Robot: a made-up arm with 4 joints.
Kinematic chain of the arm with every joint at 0, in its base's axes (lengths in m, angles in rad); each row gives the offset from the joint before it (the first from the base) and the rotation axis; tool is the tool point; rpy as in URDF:
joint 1: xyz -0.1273 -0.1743 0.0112 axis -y
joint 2: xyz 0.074 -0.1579 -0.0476 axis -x
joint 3: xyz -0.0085 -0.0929 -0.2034 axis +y
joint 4: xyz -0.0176 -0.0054 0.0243 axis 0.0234 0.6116 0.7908
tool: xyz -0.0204 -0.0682 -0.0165 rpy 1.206 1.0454 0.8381
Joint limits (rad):
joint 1: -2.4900..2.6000
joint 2: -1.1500..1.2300
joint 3: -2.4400..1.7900
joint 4: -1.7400..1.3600
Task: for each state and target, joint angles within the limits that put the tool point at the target. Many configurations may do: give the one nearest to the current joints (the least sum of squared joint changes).
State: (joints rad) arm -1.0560 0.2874 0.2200 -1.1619
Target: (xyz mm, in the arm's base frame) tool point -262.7 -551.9 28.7
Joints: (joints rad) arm -1.6750 0.5962 0.3592 -1.1468
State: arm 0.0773 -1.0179 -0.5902 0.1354
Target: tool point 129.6 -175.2 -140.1
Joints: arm 0.9010 -1.1494 -1.1258 -0.2375
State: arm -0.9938 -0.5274 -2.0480 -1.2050
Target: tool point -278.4 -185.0 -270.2
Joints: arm -0.8098 -0.9947 -1.8526 -1.0807
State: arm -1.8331 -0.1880 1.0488 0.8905
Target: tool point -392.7 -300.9 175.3
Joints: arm -2.3521 -0.8304 1.0037 0.7374
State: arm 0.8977 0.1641 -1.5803 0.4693
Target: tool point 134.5 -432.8 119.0
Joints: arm 1.7347 -0.2860 -1.5616 1.1341
